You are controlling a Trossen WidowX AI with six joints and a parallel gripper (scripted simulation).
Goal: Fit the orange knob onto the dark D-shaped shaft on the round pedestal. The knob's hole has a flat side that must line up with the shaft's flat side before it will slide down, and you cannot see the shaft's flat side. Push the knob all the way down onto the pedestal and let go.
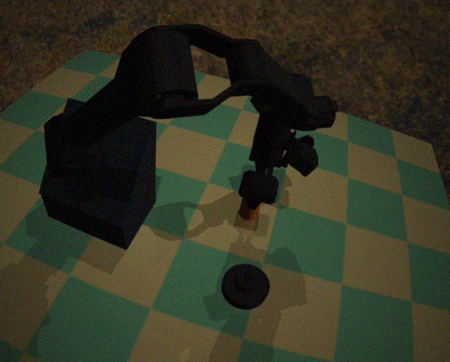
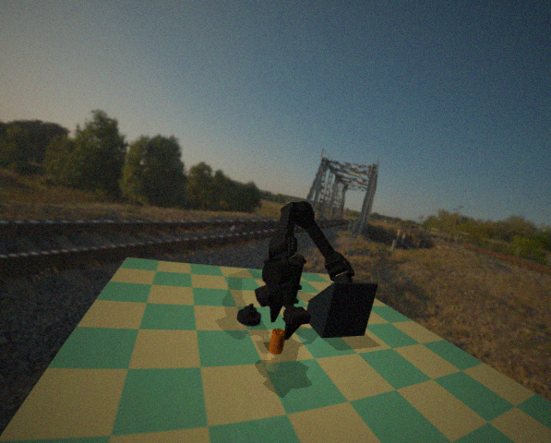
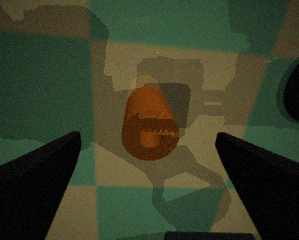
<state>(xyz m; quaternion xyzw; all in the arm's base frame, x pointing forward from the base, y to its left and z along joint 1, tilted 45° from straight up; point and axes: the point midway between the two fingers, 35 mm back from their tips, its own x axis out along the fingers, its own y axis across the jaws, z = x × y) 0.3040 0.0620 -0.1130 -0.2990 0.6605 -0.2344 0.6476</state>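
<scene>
Now: the orange knob 40 mm below my gripper tip. Also, from my gripper tip: dark round pedestal: 40 mm ahead, 180 mm to the right, 40 mm below.
</scene>
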